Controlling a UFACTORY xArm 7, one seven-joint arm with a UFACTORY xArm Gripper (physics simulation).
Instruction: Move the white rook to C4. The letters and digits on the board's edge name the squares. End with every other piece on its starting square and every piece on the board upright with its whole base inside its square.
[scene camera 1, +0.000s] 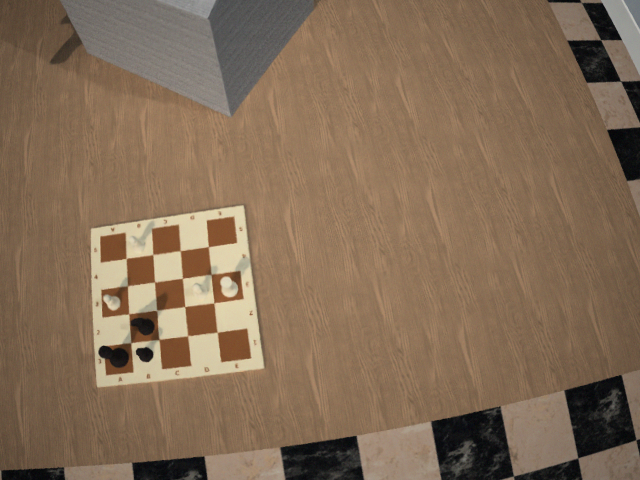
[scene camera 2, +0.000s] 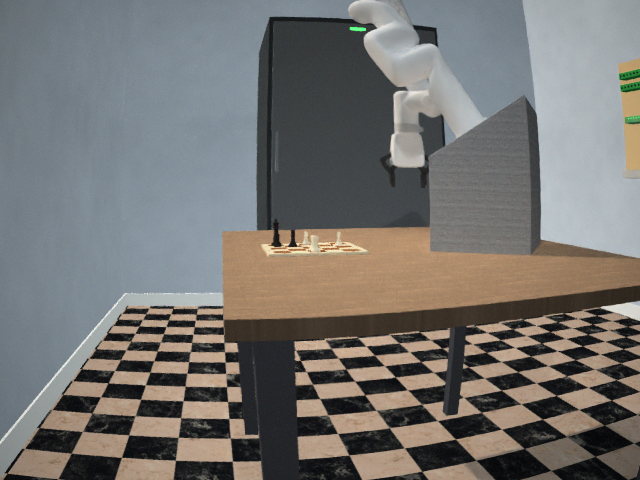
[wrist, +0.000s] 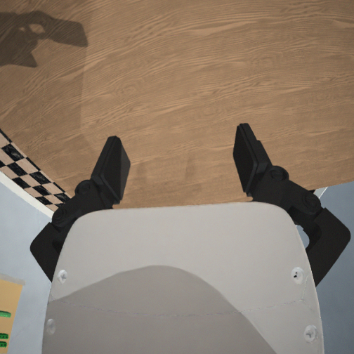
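Where they show: gripper, fingertip midpoint: (scene camera 2: 408, 187); arm's base at its link origin: (scene camera 2: 478, 140).
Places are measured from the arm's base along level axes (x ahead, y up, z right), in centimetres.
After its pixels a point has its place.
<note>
The white rook (scene camera 1: 227, 286) @(x 44.7, y -23.3, z 2.6 cm) (scene camera 2: 314, 243) @(x 44.5, y -24.9, z 2.2 cm) stands upright on E3 of the chessboard (scene camera 1: 257, 356) @(x 53.5, y -26.6, z 2.0 cm) (scene camera 2: 356, 252) @(x 36.5, y -26.8, z -2.0 cm). Square C4 (scene camera 1: 168, 267) @(x 38.7, y -26.6, z 9.5 cm) is a bare light square. White pieces also stand on B5 (scene camera 1: 135, 241) @(x 34.8, y -23.9, z 12.4 cm), D3 (scene camera 1: 198, 289) @(x 43.8, y -23.7, z 6.2 cm) and A3 (scene camera 1: 111, 302) @(x 41.4, y -24.6, z 17.7 cm). Black pieces stand on A1 (scene camera 1: 118, 357) @(x 48.5, y -24.7, z 18.6 cm), B2 (scene camera 1: 145, 326) @(x 45.9, y -24.3, z 14.0 cm) and B1 (scene camera 1: 145, 354) @(x 49.2, y -24.6, z 15.1 cm). My gripper (scene camera 2: 408, 186) @(x 4.2, y -12.8, z 31.6 cm) (wrist: 178, 143) is open and empty, pointing down high above the table, beside the grey base block and well away from the board. It does not show in scene camera 1's view, and the board does not show in the wrist view.
The grey base block (scene camera 1: 155, 51) @(x 10.5, y -17.8, z 2.7 cm) (scene camera 2: 480, 206) @(x 10.9, y -16.6, z -14.4 cm) stands on the wooden table (scene camera 1: 413, 206) @(x 41.4, y -27.2, z -24.3 cm) (scene camera 2: 387, 284) @(x 48.5, y -27.2, z -39.7 cm), behind the board in scene camera 1's view. A dark cabinet (scene camera 2: 330, 129) stands beyond the table. The table edge lies past the board's row 1 side.
</note>
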